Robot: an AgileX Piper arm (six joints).
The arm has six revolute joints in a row. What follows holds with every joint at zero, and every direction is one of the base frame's. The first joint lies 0.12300 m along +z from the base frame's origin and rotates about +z. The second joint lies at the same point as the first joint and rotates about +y. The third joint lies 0.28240 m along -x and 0.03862 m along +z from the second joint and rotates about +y. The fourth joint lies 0.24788 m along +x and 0.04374 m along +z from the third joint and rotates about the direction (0.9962, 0, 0.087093). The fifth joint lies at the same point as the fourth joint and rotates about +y. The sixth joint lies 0.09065 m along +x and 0.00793 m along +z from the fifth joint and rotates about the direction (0.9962, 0, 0.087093). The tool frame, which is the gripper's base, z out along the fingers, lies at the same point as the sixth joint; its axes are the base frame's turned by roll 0.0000, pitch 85.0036 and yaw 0.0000 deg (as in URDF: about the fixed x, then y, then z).
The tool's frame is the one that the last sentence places.
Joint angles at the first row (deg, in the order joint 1, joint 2, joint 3, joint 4, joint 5, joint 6):
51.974, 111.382, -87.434, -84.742, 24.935, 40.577
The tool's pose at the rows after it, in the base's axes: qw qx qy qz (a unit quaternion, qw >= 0); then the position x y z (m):
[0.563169, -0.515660, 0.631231, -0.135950, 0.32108, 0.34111, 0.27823]
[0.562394, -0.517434, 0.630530, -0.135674, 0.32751, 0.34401, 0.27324]
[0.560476, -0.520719, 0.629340, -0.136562, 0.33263, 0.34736, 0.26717]
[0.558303, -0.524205, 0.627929, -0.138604, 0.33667, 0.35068, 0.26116]
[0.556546, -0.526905, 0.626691, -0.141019, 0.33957, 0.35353, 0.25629]
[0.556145, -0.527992, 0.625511, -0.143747, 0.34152, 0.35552, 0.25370]
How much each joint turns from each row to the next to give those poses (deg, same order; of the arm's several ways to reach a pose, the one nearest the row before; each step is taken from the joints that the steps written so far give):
-0.695, 1.427, -1.529, -0.227, -0.747, 0.045
-0.494, 1.525, -1.322, -0.264, -0.619, -0.003
-0.290, 1.509, -1.122, -0.369, -0.414, 0.001
-0.150, 1.389, -0.972, -0.426, -0.189, 0.003
-0.048, 1.122, -0.795, -0.365, -0.009, -0.004
0.000, 0.745, -0.640, -0.314, 0.150, 0.001

